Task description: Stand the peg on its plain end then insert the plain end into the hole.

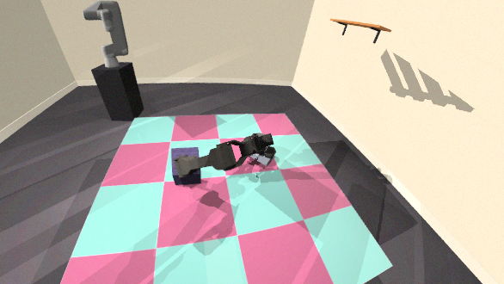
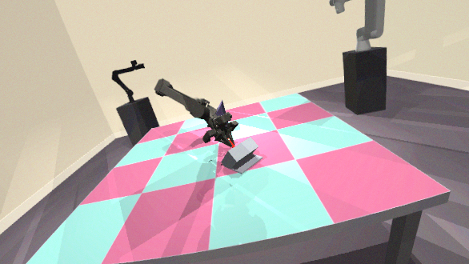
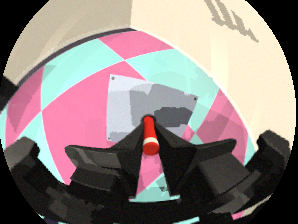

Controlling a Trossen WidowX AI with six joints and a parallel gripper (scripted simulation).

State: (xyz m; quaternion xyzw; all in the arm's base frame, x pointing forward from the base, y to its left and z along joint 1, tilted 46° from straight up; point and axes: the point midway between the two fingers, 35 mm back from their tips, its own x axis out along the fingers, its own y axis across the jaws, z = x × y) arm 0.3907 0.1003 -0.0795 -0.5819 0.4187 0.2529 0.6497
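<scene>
The sloped grey panel is 2 cm ahead of my gripper tip, 2 cm to the left of it and 3 cm below it. Round my gripper tip: red peg 1 cm behind, 1 cm to the right, 1 cm above.
</scene>
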